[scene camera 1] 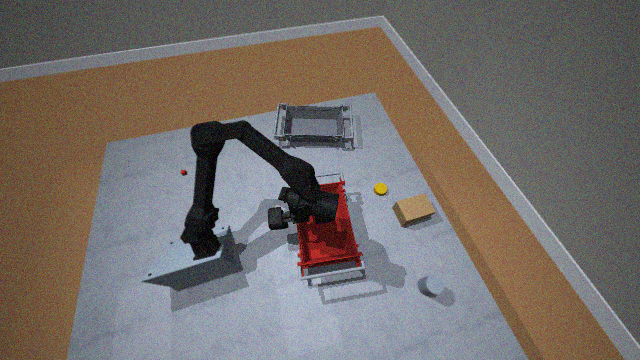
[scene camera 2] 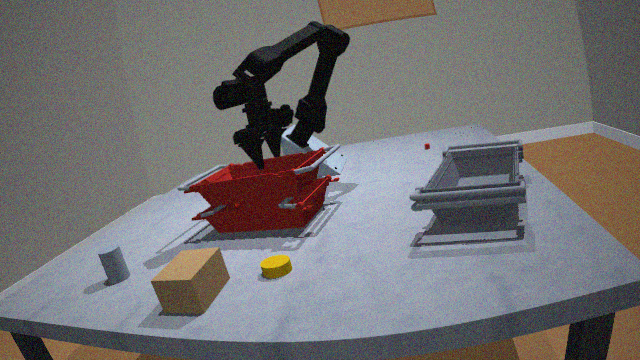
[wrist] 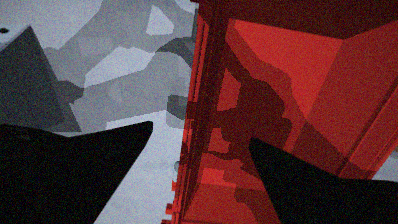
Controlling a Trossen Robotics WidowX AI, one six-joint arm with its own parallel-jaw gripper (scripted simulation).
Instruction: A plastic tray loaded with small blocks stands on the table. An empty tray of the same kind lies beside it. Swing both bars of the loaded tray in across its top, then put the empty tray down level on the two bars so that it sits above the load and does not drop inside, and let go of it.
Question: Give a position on a red tray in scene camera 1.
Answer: At 334,240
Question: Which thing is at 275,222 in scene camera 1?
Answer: The gripper.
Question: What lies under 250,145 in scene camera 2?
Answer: The gripper.
